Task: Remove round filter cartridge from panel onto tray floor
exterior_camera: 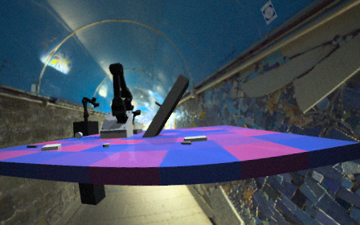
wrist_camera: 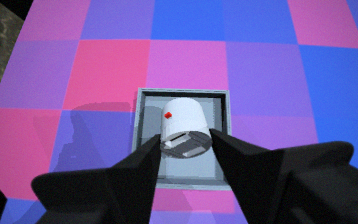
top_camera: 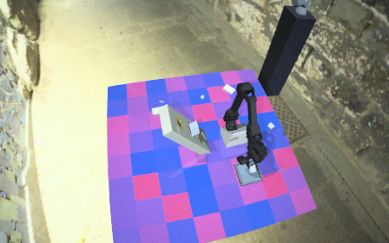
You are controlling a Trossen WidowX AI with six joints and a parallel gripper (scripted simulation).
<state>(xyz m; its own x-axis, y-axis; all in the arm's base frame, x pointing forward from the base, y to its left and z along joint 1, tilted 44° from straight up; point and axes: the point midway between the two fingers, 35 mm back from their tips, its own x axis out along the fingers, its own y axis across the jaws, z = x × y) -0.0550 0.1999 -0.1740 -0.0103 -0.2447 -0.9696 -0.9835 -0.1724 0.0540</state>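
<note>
My gripper tip is now 9 cm above the grey tray. From my gripper tip the other things lie so: round filter cartridge (right at my gripper tip).
</note>
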